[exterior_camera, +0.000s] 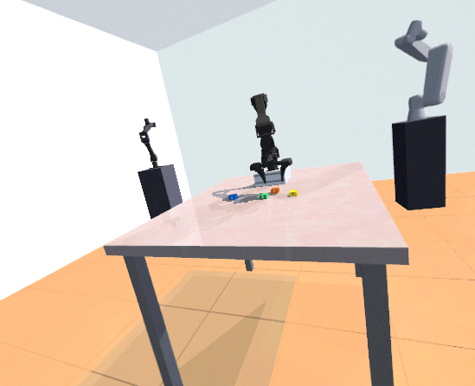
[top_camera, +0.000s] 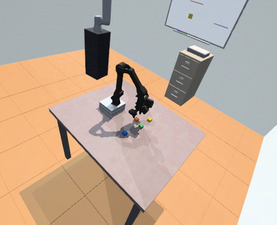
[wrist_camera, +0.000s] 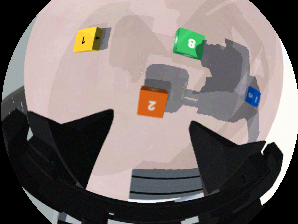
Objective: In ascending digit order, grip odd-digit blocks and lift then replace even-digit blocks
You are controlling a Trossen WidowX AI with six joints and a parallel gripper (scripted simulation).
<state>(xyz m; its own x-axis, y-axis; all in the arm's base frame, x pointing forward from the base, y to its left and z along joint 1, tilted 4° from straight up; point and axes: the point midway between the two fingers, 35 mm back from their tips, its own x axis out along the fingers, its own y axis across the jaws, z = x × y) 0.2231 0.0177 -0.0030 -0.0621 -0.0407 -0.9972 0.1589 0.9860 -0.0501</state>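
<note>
Right now the orange block is 4 cm below my gripper tip. Also, from my gripper tip: yellow block 9 cm ahead, 8 cm to the left, 4 cm below; then blue block 20 cm to the right, 4 cm below, 2 cm ahead; then green block 8 cm ahead, 4 cm to the right, 4 cm below.
</note>
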